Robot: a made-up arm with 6 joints. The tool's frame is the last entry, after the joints.
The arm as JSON. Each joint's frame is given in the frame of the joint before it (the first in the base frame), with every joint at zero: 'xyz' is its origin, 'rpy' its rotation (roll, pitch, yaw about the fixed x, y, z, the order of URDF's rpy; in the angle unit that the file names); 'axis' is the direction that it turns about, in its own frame. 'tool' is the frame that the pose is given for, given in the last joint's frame.
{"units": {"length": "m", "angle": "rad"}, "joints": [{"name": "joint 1", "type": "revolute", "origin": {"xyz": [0.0, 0.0, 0.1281], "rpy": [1.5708, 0.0, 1.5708]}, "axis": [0.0, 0.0, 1.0]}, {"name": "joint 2", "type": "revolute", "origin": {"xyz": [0.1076, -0.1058, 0.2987], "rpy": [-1.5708, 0.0, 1.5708]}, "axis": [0.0, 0.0, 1.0]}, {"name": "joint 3", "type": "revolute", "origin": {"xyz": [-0.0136, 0.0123, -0.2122], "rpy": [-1.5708, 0.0, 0.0]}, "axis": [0.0, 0.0, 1.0]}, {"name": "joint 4", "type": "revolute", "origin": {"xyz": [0.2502, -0.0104, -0.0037], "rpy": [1.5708, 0.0, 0.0]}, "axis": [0.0, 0.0, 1.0]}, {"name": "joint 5", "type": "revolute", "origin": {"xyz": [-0.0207, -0.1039, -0.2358], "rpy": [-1.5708, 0.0, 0.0]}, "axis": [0.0, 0.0, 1.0]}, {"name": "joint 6", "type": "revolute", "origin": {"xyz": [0.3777, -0.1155, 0.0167], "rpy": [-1.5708, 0.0, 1.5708]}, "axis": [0.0, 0.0, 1.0]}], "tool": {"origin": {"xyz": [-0.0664, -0.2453, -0.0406], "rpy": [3.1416, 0.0, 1.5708]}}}
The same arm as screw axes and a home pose.
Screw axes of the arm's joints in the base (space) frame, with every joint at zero. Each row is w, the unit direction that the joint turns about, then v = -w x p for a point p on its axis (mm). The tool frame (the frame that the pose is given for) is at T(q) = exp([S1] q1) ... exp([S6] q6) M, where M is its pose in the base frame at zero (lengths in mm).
S1: w 1 0 0 v 0 128.1 0
S2: w 0 -1 0 v 22.3 0 -298.7
S3: w -1 0 0 v 0 -8.7 319.8
S4: w 0 -1 0 v 258.9 0 -290.1
S5: w -1 0 0 v 0 -238.2 545.2
S6: w 0 0 -1 v -429.7 377.3 0
M: xyz 132 363.3 656.5 (mm) quaternion w x y z 1 0.000004 0 -0.000004

